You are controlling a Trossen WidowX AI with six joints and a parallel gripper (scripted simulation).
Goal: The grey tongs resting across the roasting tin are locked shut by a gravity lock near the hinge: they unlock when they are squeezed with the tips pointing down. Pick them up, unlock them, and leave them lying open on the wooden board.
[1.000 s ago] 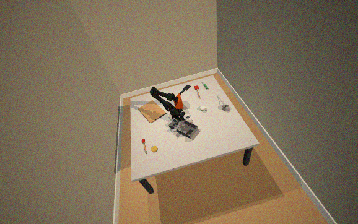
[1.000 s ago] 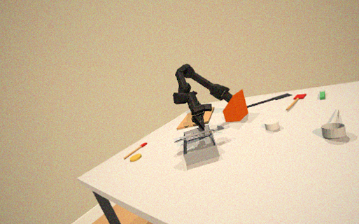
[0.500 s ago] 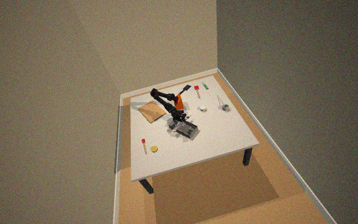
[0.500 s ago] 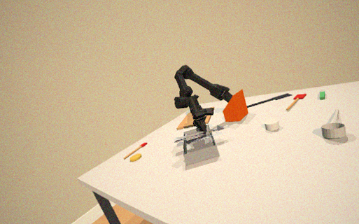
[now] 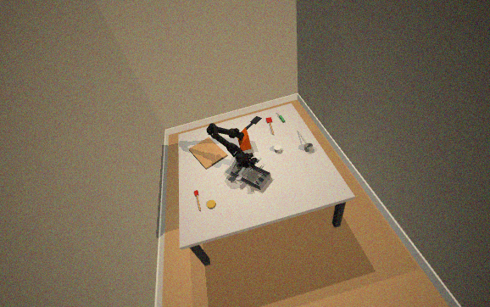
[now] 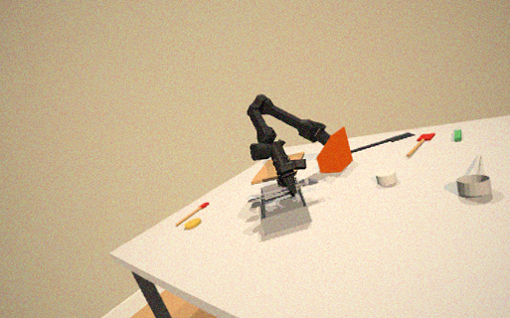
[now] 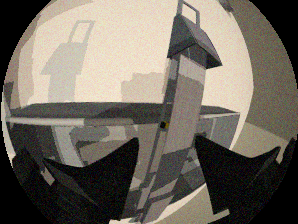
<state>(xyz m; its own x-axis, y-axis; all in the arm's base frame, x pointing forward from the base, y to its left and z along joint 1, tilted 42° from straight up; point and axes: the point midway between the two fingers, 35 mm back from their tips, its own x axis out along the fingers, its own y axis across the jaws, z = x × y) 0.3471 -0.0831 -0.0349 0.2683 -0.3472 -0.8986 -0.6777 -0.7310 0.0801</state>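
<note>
The grey roasting tin lies 3 cm ahead of my gripper tip, 4 cm to the right of it and 1 cm below it. From my gripper tip the other things lie so: red spatula (52 cm behind, 37 cm to the left, 3 cm below); then wooden board (44 cm behind, 33 cm to the right, 3 cm below); then black spatula (62 cm behind, 20 cm to the left, 3 cm below).
</note>
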